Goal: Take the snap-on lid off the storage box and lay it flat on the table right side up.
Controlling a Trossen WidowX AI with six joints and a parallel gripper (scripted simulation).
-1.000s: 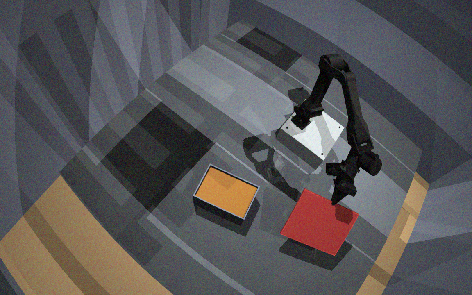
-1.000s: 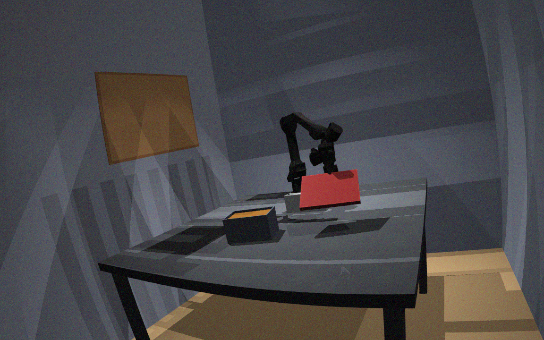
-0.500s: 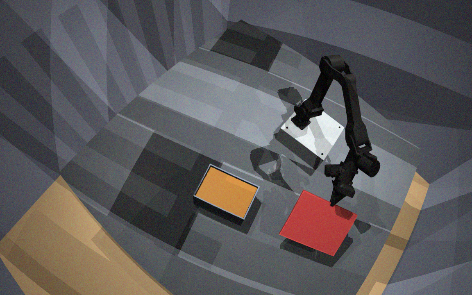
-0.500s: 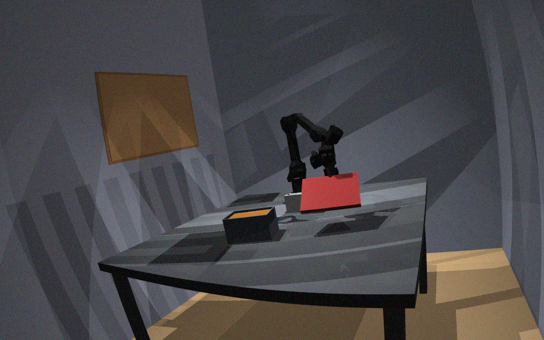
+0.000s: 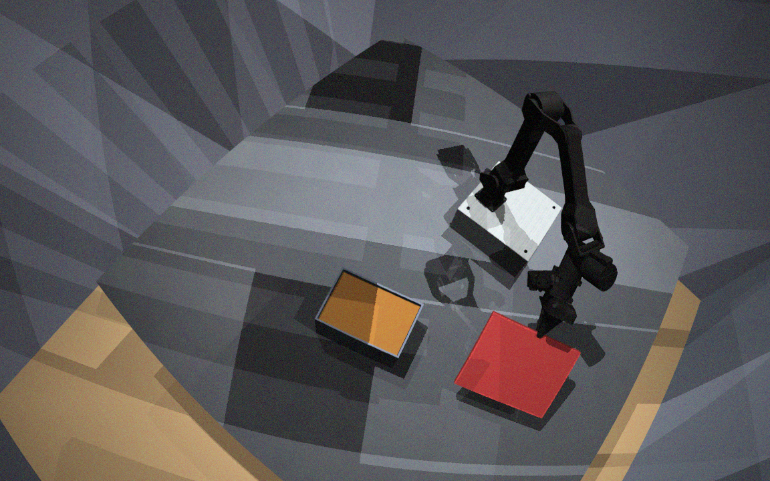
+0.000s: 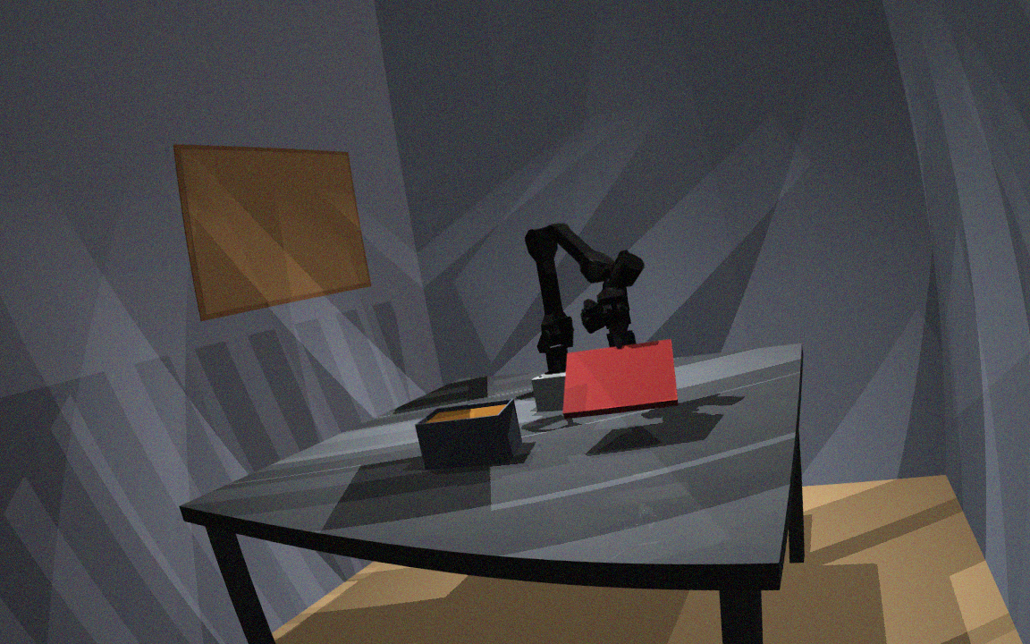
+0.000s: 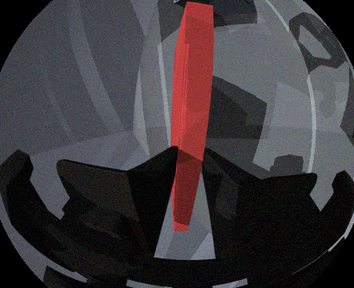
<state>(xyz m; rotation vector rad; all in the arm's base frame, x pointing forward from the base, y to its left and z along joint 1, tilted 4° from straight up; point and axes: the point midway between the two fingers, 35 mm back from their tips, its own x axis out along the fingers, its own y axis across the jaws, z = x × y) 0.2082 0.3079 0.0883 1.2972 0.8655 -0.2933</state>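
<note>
Now: gripper tip 70 mm short of the red lid, 20 mm to the right of it and 40 mm above it. Round my gripper tip: storage box: 200 mm ahead, 290 mm to the right, 120 mm below.
</note>
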